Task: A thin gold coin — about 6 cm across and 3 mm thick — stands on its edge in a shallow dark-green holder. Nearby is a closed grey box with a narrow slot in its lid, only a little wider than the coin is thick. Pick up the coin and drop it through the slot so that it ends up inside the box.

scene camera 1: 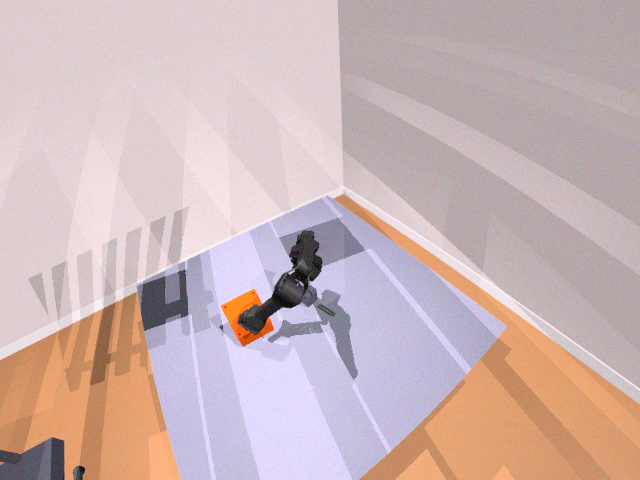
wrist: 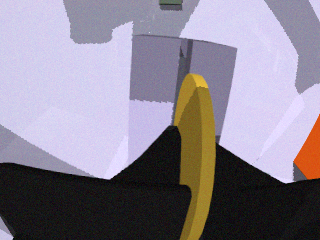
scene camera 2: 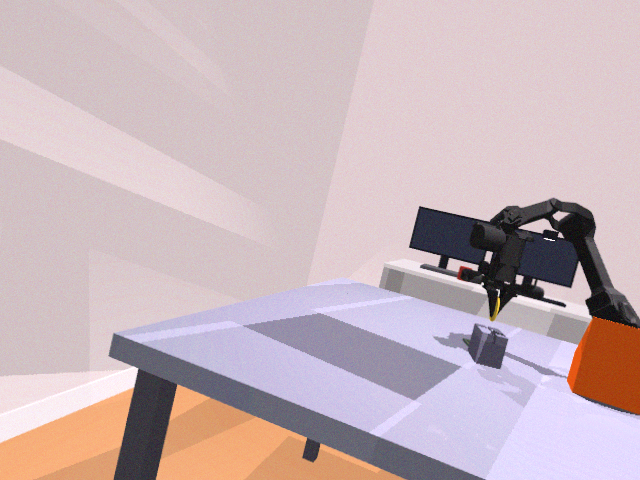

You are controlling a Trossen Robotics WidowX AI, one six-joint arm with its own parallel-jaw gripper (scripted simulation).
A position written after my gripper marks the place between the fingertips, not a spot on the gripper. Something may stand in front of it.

Observation:
My gripper (scene camera 2: 492, 317) carries a gold coin.
My gripper also shows in the wrist view (wrist: 178, 135).

